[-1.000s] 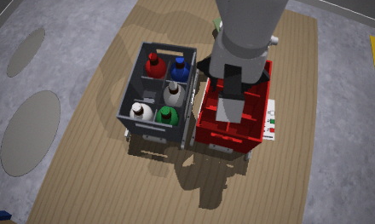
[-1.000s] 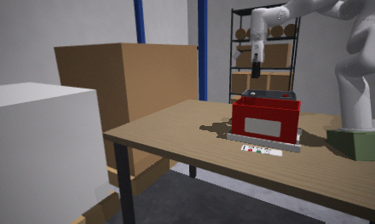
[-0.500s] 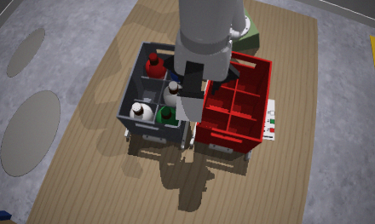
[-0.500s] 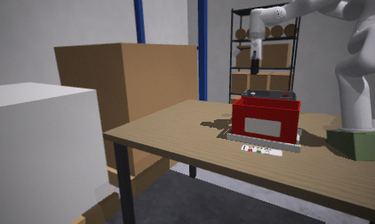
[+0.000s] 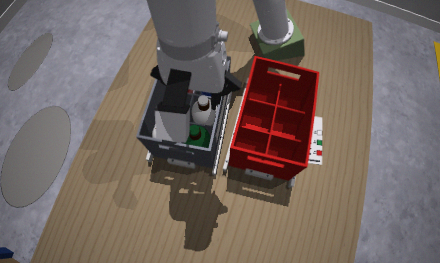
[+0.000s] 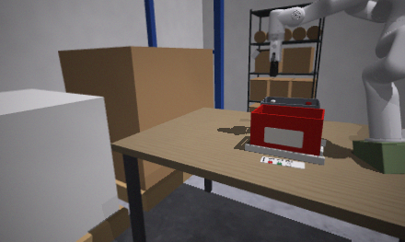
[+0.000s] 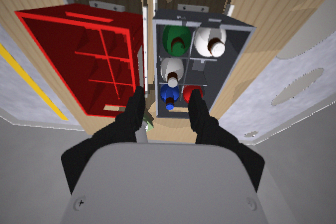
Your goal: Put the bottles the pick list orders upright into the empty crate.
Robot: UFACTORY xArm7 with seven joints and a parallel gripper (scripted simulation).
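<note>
Now: hand 18 cm past the red-label bottle, 9 cm to the left of it and 24 cm above it. From my hand the other things lie so: green bottle 2 cm to the right, 24 cm below; then blue-label bottle 17 cm behind, 24 cm below; then grey crate 9 cm behind, 5 cm to the right, 24 cm below.
</note>
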